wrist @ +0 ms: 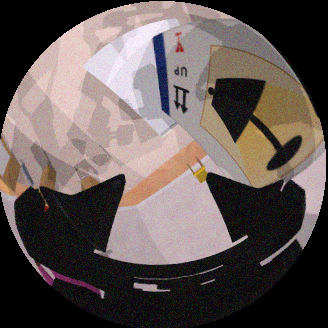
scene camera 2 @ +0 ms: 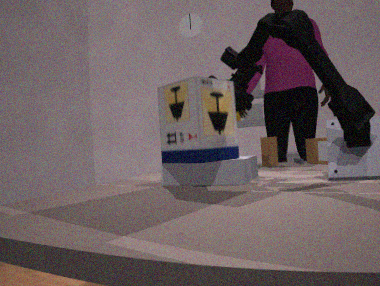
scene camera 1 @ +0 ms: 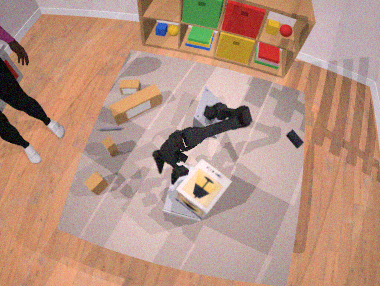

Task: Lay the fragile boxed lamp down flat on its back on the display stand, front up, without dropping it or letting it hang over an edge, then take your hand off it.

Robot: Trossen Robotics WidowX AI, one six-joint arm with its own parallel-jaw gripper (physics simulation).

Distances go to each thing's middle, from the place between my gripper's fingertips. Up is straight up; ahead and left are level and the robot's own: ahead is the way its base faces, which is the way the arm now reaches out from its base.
Labels:
I see my gripper 19 cm above the grey display stand (scene camera 2: pixel 242 170), 10 cm to the right of it and 1 cm past it.

